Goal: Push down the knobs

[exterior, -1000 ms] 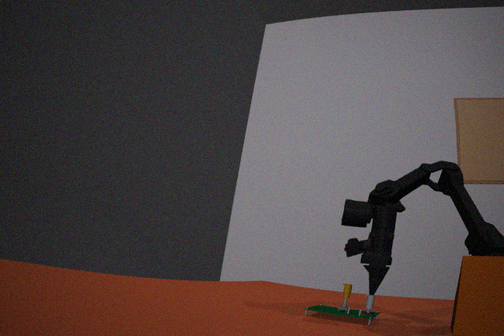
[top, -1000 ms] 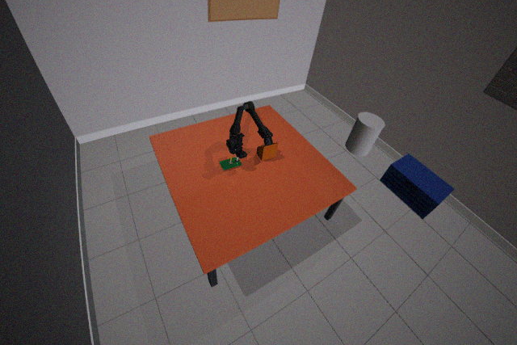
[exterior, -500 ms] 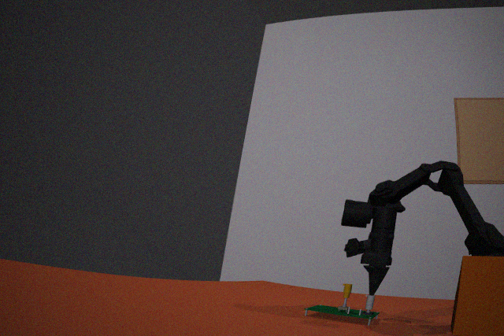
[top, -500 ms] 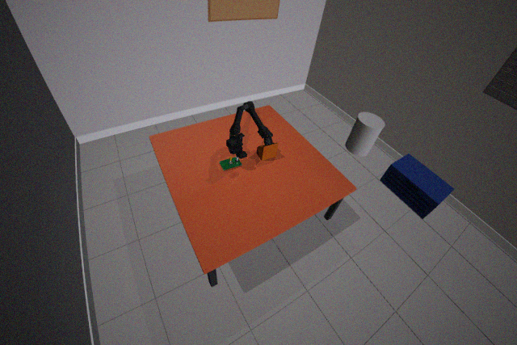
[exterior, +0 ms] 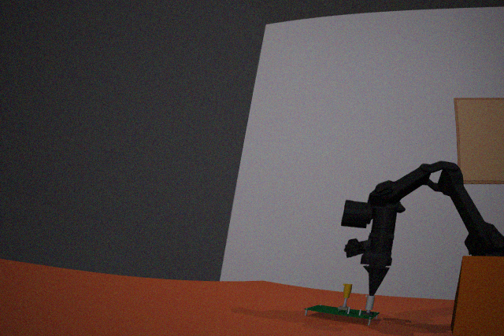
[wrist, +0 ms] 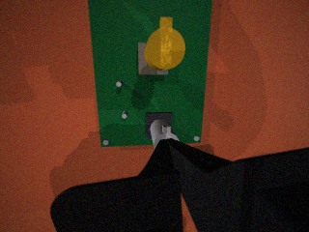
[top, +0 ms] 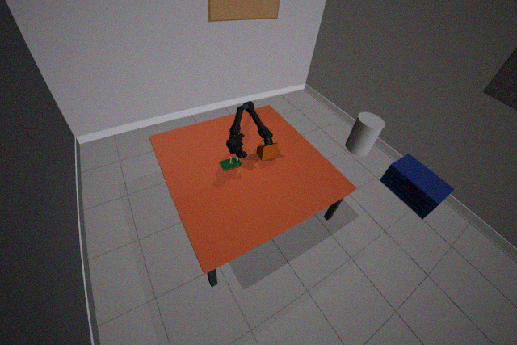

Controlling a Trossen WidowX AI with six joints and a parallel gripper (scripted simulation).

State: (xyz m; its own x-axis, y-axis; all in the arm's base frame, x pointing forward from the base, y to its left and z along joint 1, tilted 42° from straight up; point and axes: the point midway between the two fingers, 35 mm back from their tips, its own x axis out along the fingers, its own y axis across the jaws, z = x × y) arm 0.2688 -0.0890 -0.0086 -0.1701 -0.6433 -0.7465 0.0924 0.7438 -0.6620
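Now: the grey knob 10 mm below my gripper tip. From my gripper tip the other things lie so: yellow knob 60 mm ahead, 10 mm to the right, 10 mm above.
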